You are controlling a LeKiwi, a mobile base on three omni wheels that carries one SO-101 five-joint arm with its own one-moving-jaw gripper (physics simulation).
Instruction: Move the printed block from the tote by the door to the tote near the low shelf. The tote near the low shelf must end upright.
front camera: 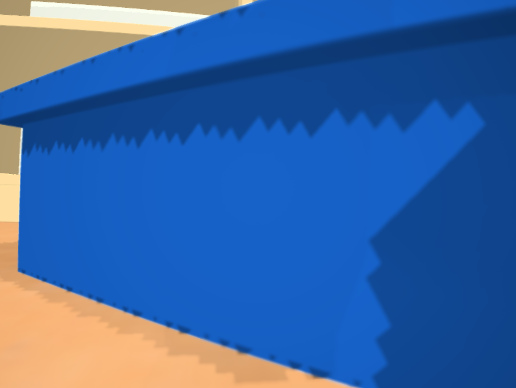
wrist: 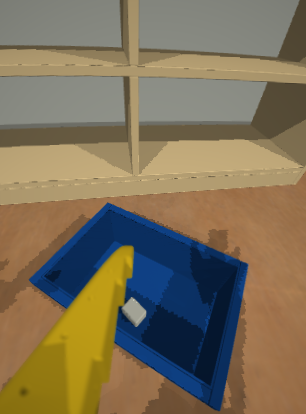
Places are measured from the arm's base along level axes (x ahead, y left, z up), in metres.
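Where they show: end effector, tool point: (wrist: 133, 257).
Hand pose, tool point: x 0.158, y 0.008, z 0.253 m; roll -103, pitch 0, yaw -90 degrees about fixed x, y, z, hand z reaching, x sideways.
Observation:
Each offset is from my tool point to the top centre of the thing.
The small white printed block {0.308 m down, 0.066 m ahead, 0.011 m left} (wrist: 134, 312) lies on the floor inside a blue tote, near its front wall in the wrist view, beside the jaw as drawn and apart from it. The blue tote {0.223 m down, 0.098 m ahead, 0.006 m right} (front camera: 240, 200) (wrist: 233, 330) stands upright on the floor, its open side up, in front of the low shelf; its side wall fills much of the front view. My gripper (wrist: 120, 267) is open and empty, above the tote; one yellow notched jaw shows and the moving jaw is out of the picture. The other tote does not show.
The low wooden shelf (front camera: 50, 23) (wrist: 131, 110) stands behind the tote, with upper and lower compartments. A white item (front camera: 100, 14) lies on the shelf at the upper left of the front view. The tote's near wall is very close to the base's front camera.

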